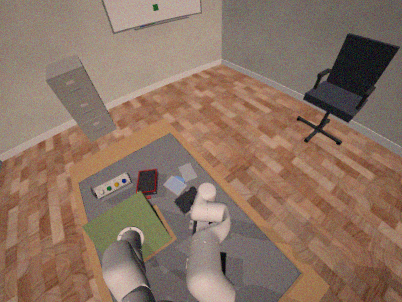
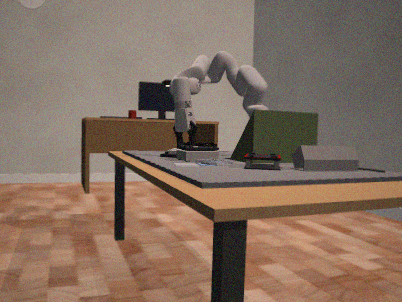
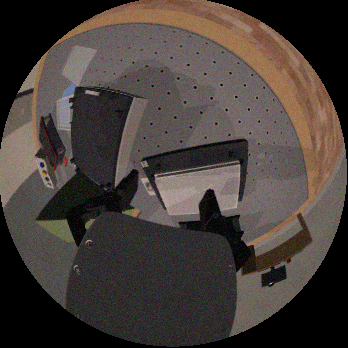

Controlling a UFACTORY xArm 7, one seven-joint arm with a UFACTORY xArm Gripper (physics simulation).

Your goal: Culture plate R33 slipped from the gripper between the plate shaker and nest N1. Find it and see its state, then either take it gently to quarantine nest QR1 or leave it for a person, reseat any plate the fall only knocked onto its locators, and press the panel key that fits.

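Places are measured from the arm's base along level axes (x back, y right, z up), in centimetres.
Pixels of known places: gripper, fingertip midpoint: (image 2: 186, 145) (image 3: 170, 188); arm's base, origin of the base link: (image 1: 130, 238) (image 2: 271, 141).
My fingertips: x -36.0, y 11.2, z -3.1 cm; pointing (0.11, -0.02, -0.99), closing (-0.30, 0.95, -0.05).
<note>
For each thing: its middle in the pictures, then the offset to it from my fingertips. "spot": a spot on its surface instead.
- nest with a pale plate, surface spot: (image 3: 197, 189) spot: dx -0.4, dy +3.9, dz -2.1 cm
- black nest, body centre: (image 3: 198, 183) dx -0.2, dy +4.5, dz -4.1 cm
- bluish gridded plate, body centre: (image 3: 66, 112) (image 2: 214, 162) (image 1: 174, 185) dx +2.0, dy -28.2, dz -4.6 cm
- plate shaker, surface spot: (image 3: 100, 135) spot: dx -1.5, dy -10.7, dz +0.2 cm
- blue patch, surface spot: (image 3: 69, 91) (image 1: 180, 179) spot: dx -3.0, dy -29.7, dz -5.1 cm
- loose clear lid, body centre: (image 3: 74, 62) (image 2: 186, 164) (image 1: 187, 171) dx -9.9, dy -31.7, dz -4.9 cm
- red-edged quarantine nest, body centre: (image 2: 262, 160) (image 3: 49, 142) (image 1: 147, 181) dx +15.3, dy -40.1, dz -3.0 cm
- key panel, body centre: (image 2: 325, 157) (image 3: 46, 170) (image 1: 113, 185) dx +34.8, dy -49.8, dz -1.1 cm
- black nest part, surface spot: (image 3: 187, 225) spot: dx +13.4, dy +12.4, dz -4.8 cm
- small red tag, surface spot: (image 3: 65, 161) spot: dx +19.7, dy -31.0, dz -5.1 cm
My gripper (image 2: 185, 142) (image 3: 170, 188) is open and empty, low over the nest with a pale plate (image 3: 197, 189). That plate sits off-centre; the black nest (image 3: 200, 156) shows along its far side. I cannot tell if it is level. A bluish gridded plate (image 1: 175, 185) (image 3: 64, 112) lies on the mat beyond the plate shaker (image 1: 186, 201) (image 2: 198, 154) (image 3: 100, 135), beside a blue patch (image 1: 179, 178) (image 3: 69, 91) and a loose clear lid (image 1: 188, 172) (image 3: 79, 62). No R33 label is readable. The red-edged quarantine nest (image 1: 147, 181) (image 2: 262, 159) (image 3: 51, 140) holds no visible plate. The key panel (image 1: 112, 185) (image 3: 45, 171) has coloured keys.
A green board (image 1: 120, 217) (image 2: 285, 132) stands tall near the arm base. Another black nest part (image 3: 187, 225) is partly hidden by the right finger. A small red tag (image 3: 65, 161) lies by the quarantine nest. A desk (image 2: 135, 135) with a monitor (image 2: 154, 96) stands behind the table.
</note>
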